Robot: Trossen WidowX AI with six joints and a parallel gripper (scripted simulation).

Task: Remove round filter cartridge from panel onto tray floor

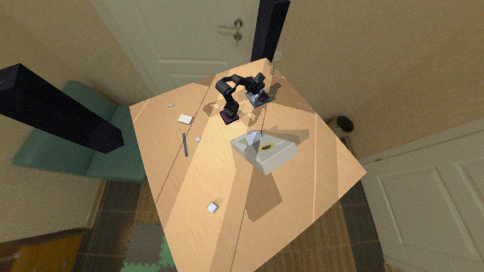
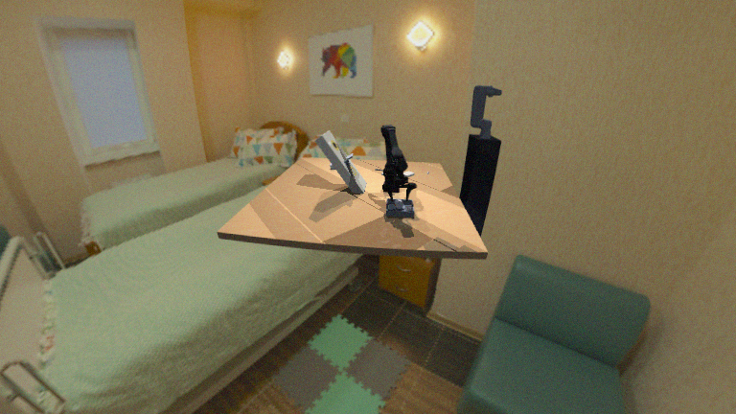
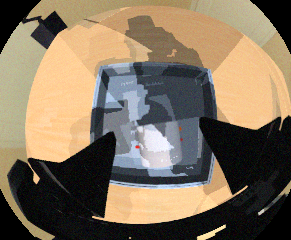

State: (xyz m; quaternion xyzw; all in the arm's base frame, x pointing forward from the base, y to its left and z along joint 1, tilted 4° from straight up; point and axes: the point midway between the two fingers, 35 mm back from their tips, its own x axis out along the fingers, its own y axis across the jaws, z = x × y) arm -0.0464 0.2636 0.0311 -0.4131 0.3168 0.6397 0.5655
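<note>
My gripper tip is 2 cm to the left of the round filter cartridge and 2 cm above it. From my gripper tip the other things lie so: white card 57 cm to the right, 10 cm behind, 4 cm below; then dark blue tray 4 cm below, 1 cm to the left.
</note>
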